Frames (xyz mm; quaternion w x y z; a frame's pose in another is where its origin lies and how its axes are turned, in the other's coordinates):
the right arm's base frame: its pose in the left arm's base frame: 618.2 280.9 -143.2 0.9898 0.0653 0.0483 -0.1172
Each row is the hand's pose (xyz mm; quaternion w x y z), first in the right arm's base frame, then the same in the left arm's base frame.
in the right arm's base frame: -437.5 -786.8 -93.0 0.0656 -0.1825 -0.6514 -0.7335
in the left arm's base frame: -0.2 -365.8 -279.2 0.0223 -0.2881 -0.5723 -0.7674
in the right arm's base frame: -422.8 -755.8 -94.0 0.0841 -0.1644 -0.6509 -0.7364
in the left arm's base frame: 21.3 -339.1 -278.2 0.0391 -0.2691 -0.5728 -0.7733
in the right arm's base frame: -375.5 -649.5 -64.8 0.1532 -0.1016 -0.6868 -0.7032
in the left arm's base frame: 94.8 -251.4 -242.1 0.1090 -0.2050 -0.6146 -0.7539
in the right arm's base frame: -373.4 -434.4 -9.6 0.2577 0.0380 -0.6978 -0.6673
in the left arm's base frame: 152.5 -52.2 -162.5 0.2081 -0.0596 -0.6391 -0.7381
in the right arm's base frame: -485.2 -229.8 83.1 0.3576 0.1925 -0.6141 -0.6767
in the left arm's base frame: 100.5 157.2 -34.5 0.2917 0.1092 -0.5689 -0.7611
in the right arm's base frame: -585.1 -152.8 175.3 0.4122 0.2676 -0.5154 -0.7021
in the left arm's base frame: 29.6 241.0 76.7 0.3331 0.1975 -0.4757 -0.7898
